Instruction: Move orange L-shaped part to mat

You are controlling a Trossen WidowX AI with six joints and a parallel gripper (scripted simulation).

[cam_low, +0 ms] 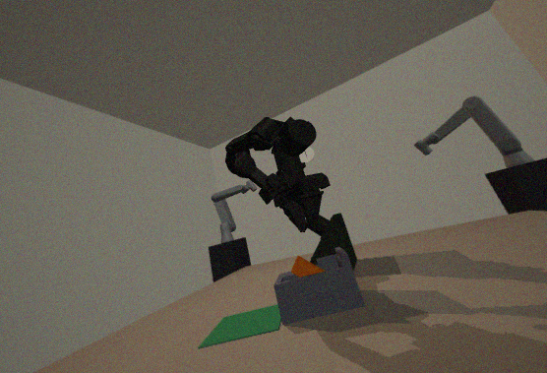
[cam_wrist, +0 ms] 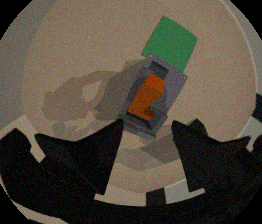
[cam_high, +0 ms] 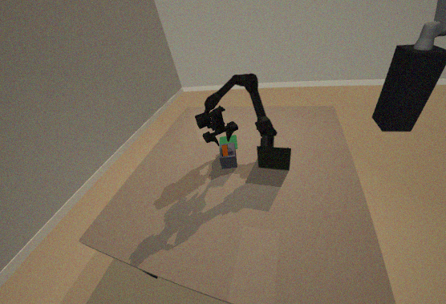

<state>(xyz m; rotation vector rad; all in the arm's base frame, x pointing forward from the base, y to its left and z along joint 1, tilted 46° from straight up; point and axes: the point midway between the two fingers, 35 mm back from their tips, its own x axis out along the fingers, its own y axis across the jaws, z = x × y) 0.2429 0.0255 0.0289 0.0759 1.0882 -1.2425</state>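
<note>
The orange L-shaped part lies 1 cm behind my gripper tip and 10 cm below it. Round my gripper tip: green mat: 3 cm ahead, 17 cm to the right, 16 cm below.
</note>
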